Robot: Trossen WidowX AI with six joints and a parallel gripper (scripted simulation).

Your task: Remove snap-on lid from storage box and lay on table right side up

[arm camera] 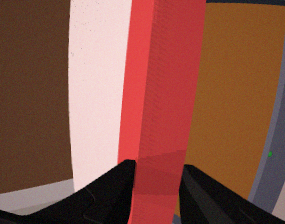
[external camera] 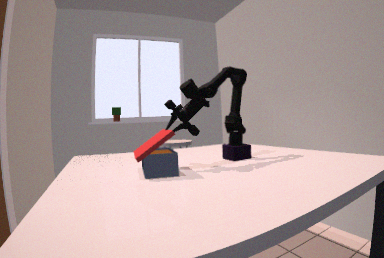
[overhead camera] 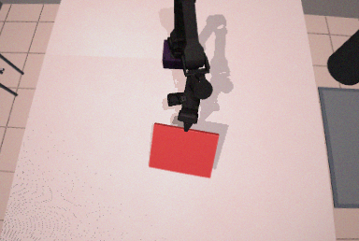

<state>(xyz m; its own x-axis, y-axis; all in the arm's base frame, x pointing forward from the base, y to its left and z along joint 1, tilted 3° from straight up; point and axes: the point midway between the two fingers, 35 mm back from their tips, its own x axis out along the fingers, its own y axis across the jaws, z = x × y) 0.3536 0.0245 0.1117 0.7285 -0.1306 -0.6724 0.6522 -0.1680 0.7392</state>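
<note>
Right now the red lid is 70 mm ahead of my gripper tip, 40 mm below it and 10 mm to the right of it. The rest, counted from my gripper tip: storage box 120 mm below, 50 mm ahead, 10 mm to the right.
</note>
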